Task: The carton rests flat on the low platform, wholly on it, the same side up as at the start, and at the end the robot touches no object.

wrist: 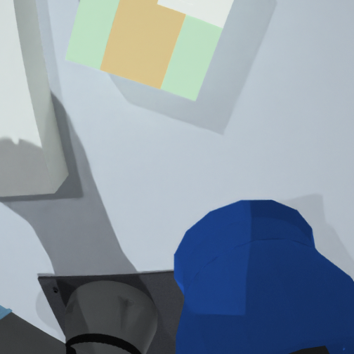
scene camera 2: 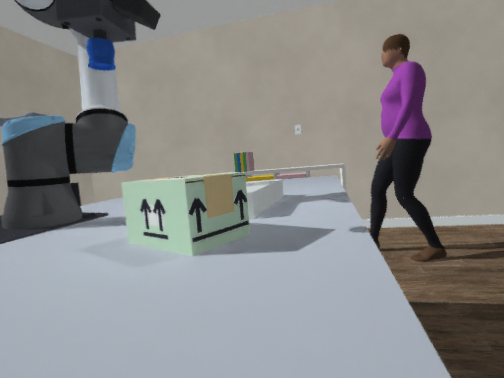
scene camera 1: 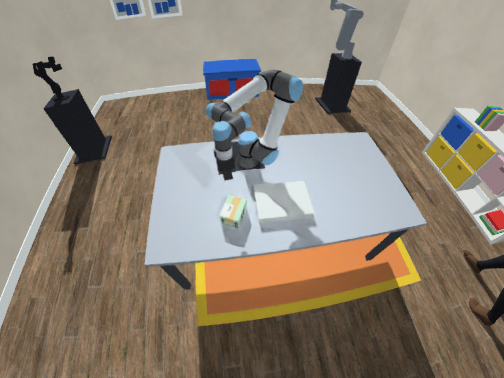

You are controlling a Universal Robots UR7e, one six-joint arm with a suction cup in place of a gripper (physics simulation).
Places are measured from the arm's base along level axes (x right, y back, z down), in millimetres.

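Pixels of known places: hand at its tool point: (scene camera 2: pixel 102 66); arm's base at its link origin: (scene camera 2: pixel 44 221) (scene camera 1: pixel 247 160).
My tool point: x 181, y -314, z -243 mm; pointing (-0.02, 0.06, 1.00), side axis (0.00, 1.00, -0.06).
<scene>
For each thing: its top centre in the pictures, then the offset to it from my tool point. Level surfaces: height alone.
- carton at its top centre: (scene camera 2: pixel 182 177) (scene camera 1: pixel 233 207) dx -7, dy -99, dz +164 mm
- low white platform at its top centre: (scene camera 2: pixel 222 187) (scene camera 1: pixel 283 198) dx -306, dy -75, dz +204 mm
- grey table at its surface level: dz +252 mm
The carton (scene camera 1: pixel 233 211) (scene camera 2: pixel 187 215) (wrist: pixel 142 40), pale green with an orange tape strip and a white label on top, sits flat on the table left of the platform in scene camera 1, a gap between them. Its printed arrows point up. The low white platform (scene camera 1: pixel 295 192) (scene camera 2: pixel 267 195) (wrist: pixel 20 100) bears no object. My gripper's blue suction cup (scene camera 2: pixel 101 62) (wrist: pixel 245 250) is open, with nothing on it. It hangs well above the table, on the robot-base side of the carton, apart from carton and platform. The arm hides the cup in scene camera 1.
The grey table (scene camera 1: pixel 345 175) (scene camera 2: pixel 225 310) carries the robot's dark base plate (wrist: pixel 167 290) at its back edge. Beyond it are a blue cabinet (scene camera 1: pixel 231 68), two black pedestals with arms and a shelf with coloured bins. A person (scene camera 2: pixel 405 105) stands beside the table's far end.
</scene>
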